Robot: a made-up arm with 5 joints. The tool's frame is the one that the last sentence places.
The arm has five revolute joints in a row. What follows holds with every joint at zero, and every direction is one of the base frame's. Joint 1 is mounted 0.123 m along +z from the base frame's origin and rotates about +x. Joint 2 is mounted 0.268 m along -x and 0.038 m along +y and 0.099 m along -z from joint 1 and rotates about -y. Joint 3 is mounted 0.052 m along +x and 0.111 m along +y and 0.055 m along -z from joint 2 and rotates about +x. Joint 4 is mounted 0.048 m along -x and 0.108 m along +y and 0.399 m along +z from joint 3 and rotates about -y. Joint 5 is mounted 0.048 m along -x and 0.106 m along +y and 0.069 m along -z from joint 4 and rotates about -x. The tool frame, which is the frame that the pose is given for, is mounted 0.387 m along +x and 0.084 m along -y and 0.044 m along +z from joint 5; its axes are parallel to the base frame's.
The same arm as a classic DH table. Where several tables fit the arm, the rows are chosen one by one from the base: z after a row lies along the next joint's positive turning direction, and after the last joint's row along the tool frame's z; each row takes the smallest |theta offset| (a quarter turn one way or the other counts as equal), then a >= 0, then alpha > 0; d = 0 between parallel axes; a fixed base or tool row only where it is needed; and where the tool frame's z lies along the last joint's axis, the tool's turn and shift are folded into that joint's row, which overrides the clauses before.
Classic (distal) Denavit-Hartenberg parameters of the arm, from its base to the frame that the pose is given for. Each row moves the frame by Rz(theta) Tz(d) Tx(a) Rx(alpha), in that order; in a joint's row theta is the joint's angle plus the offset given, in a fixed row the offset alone. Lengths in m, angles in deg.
base (fixed): d 0.1230, theta offset 90.00, a 0.0000, alpha 90.00
joint 1: d -0.2680, theta offset -90.00, a 0.0990, alpha 90.00
joint 2: d -0.1490, theta offset 0.00, a 0.0550, alpha -90.00
joint 3: d 0.0040, theta offset 0.00, a -0.3990, alpha 90.00
joint 4: d -0.2140, theta offset 0.00, a 0.0690, alpha 90.00
joint 5: d -0.3390, theta offset 90.00, a 0.0840, alpha -90.00
tool (fixed): d 0.0440, theta offset 90.00, a 0.0000, alpha 0.00

